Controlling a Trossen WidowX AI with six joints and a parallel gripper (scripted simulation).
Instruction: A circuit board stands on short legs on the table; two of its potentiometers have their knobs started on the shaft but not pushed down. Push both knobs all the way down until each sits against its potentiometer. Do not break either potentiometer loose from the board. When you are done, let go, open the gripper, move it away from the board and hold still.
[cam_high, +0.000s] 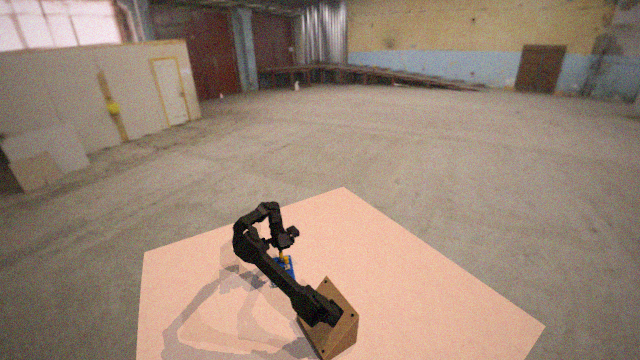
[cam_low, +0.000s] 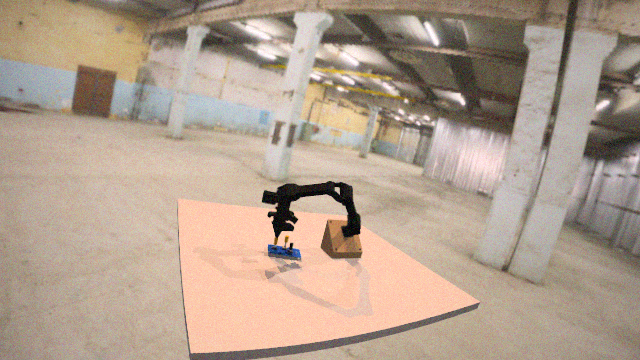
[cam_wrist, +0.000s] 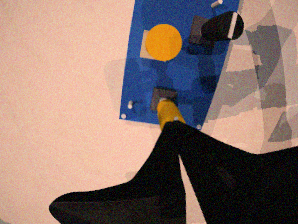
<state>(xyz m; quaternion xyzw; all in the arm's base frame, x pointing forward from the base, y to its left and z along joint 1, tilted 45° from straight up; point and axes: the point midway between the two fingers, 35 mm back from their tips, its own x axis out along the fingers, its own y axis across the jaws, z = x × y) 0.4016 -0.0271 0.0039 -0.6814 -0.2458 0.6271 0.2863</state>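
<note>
My gripper tip is 60 mm past the black knob, 50 mm to the right of it and 20 mm above it.
</note>
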